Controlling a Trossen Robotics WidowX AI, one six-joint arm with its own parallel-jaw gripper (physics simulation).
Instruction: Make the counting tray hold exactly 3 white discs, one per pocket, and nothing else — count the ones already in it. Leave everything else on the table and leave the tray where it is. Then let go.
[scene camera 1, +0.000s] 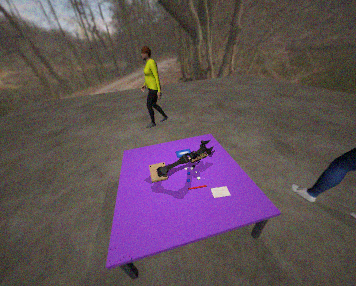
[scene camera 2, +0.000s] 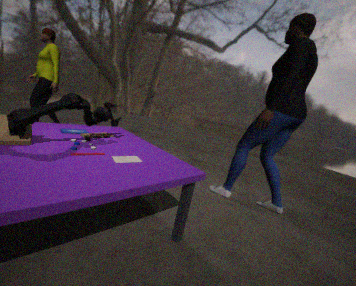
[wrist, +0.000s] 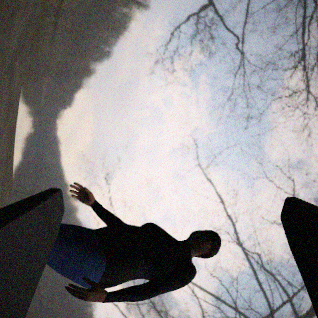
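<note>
My gripper (scene camera 1: 210, 145) (scene camera 2: 117, 113) (wrist: 176, 205) is open and empty, raised above the table's far side and pointing outward; its two dark fingers stand wide apart in the wrist view. A blue tray-like thing (scene camera 1: 180, 153) (scene camera 2: 73, 131) with a pale patch lies behind the arm; its pockets are too small to count. Small white discs lie on the table in front of the arm, one white disc (scene camera 1: 198, 178) (scene camera 2: 93, 147) nearest the red stick. Blue pieces (scene camera 1: 188, 180) (scene camera 2: 75, 147) lie beside them. The tray and discs do not show in the wrist view.
A brown patterned thing (scene camera 1: 199, 158) (scene camera 2: 99, 135) lies below the gripper. A red stick (scene camera 1: 198, 187) (scene camera 2: 88, 154) and a white flat square (scene camera 1: 220, 192) (scene camera 2: 127, 159) lie on the purple table (scene camera 1: 185, 220) (scene camera 2: 165, 172). The arm's wooden base (scene camera 1: 154, 172) stands at the left. Two people stand beyond the table.
</note>
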